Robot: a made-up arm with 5 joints.
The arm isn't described. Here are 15 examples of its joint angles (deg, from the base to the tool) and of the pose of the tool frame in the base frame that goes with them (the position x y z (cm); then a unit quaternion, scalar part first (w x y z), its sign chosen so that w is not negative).
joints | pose
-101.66 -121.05 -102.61 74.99 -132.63 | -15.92 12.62 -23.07 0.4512 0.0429 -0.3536 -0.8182
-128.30 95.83 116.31 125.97 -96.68 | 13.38 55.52 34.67 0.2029 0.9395 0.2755 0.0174
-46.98 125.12 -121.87 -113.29 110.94 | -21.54 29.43 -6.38 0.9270 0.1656 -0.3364 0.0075
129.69 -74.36 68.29 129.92 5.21 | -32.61 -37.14 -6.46 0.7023 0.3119 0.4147 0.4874
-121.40 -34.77 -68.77 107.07 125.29 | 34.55 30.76 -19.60 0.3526 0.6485 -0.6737 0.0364
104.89 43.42 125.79 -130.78 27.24 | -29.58 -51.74 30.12 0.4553 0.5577 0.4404 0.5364
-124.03 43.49 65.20 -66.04 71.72 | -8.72 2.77 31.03 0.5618 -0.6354 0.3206 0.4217
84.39 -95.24 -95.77 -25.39 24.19 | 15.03 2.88 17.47 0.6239 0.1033 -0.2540 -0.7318
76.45 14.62 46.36 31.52 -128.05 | -20.25 -10.39 36.18 0.5367 -0.5414 0.3800 -0.5239
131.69 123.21 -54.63 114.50 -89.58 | 5.29 15.56 -14.43 0.6380 0.6163 0.1648 -0.4312
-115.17 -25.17 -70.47 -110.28 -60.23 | 30.73 -23.44 3.38 0.6527 -0.6712 -0.2805 -0.2115
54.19 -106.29 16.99 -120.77 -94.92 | 20.36 12.63 -2.76 0.9645 0.1138 -0.1240 0.2034
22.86 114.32 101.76 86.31 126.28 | 40.50 -26.69 13.21 0.2383 -0.2496 0.9384 -0.0155
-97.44 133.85 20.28 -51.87 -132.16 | 30.49 0.11 2.95 0.3568 -0.5706 -0.2174 0.7070
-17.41 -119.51 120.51 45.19 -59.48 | -11.46 17.16 -35.33 0.1292 -0.3899 -0.1001 -0.9062
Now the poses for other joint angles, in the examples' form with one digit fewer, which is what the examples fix.
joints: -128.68 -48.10 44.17 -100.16 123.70
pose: 16.1 -11.6 16.5 0.311 0.004 -0.072 0.948
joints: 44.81 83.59 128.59 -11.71 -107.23
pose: 19.9 -38.6 -16.1 0.652 -0.174 0.117 0.729
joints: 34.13 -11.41 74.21 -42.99 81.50
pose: 17.8 -2.2 3.1 0.264 0.205 -0.913 0.236
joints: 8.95 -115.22 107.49 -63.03 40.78
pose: 31.3 -25.0 -5.5 0.331 -0.486 -0.809 0.020
